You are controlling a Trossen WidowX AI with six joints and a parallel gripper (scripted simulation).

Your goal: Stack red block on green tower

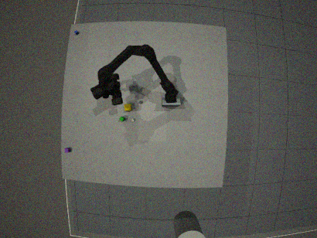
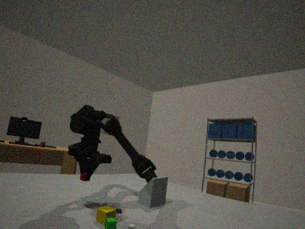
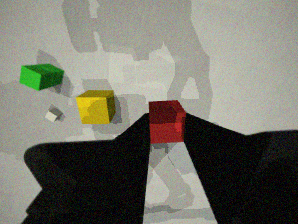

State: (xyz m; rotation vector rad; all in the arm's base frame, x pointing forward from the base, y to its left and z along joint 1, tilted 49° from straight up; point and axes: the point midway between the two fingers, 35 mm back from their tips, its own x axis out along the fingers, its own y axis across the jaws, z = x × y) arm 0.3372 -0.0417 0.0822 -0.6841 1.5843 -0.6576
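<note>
Now: the white cube 190 mm to the left of my gripper tip, 120 mm below it and 50 mm behind it. From my gripper tip the other things lie so: yellow block 110 mm below, 100 mm to the left, 30 mm behind; red block 10 mm above; grey cube 120 mm below, 120 mm behind, 70 mm to the left.
</note>
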